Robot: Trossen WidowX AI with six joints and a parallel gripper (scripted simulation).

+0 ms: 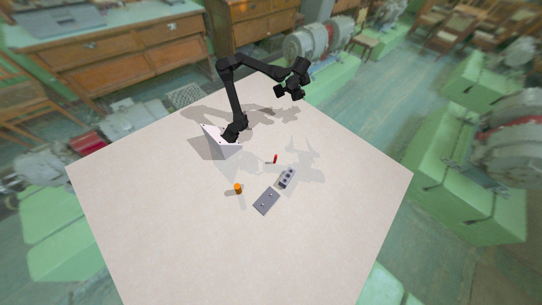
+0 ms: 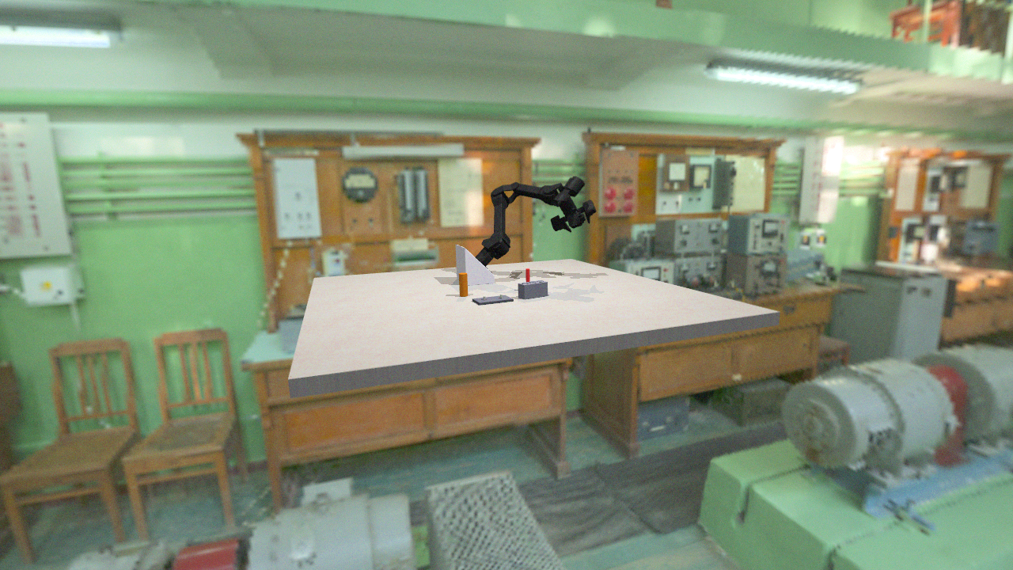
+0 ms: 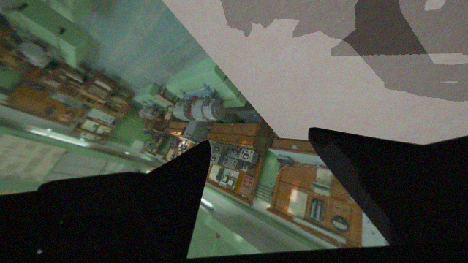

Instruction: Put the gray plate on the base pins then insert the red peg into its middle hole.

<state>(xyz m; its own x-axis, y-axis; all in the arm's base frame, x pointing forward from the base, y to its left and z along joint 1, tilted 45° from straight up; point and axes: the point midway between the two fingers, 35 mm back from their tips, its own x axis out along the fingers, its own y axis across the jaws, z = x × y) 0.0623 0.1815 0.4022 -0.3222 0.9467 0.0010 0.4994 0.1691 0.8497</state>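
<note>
My gripper tip is 29 cm short of the gray plate, 38 cm to the left of it and 17 cm above it. From my gripper tip the other things lie so: red peg (18 cm ahead, 35 cm to the right, 17 cm below); then dark base (28 cm ahead, 53 cm to the right, 20 cm below); then orange peg (15 cm ahead, 58 cm to the right, 17 cm below).
</note>
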